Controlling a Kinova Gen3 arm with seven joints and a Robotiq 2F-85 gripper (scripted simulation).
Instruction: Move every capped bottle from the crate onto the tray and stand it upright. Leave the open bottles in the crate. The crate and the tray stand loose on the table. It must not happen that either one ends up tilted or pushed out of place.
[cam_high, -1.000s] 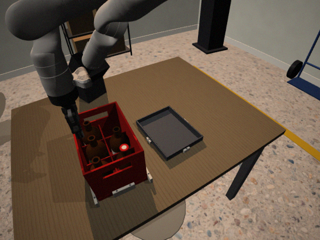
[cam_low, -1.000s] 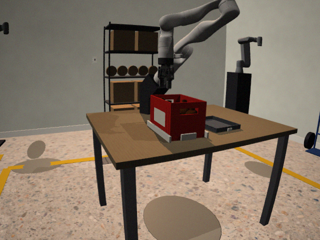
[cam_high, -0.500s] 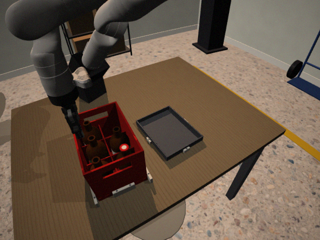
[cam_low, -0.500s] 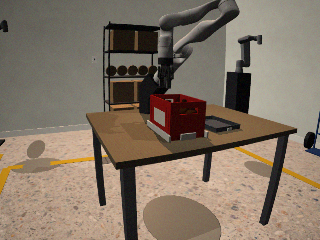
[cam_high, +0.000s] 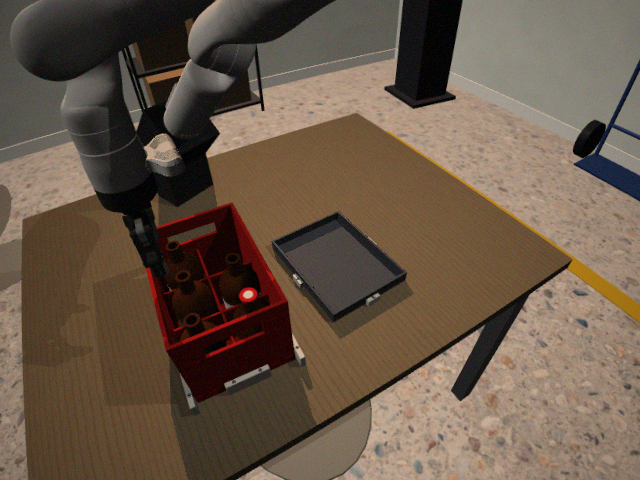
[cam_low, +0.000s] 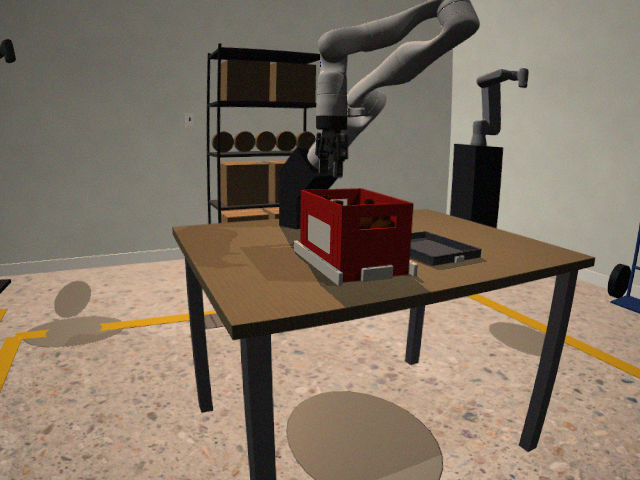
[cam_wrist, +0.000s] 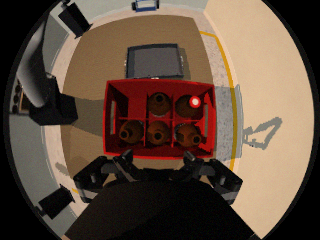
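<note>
Right now the glass bottle is 8 cm ahead of my hand, 11 cm to the left of it and 15 cm below it. Round my hand: red crate: 6 cm to the left, 15 cm below; dark grey tray: 5 cm behind, 33 cm to the left, 22 cm below.
</note>
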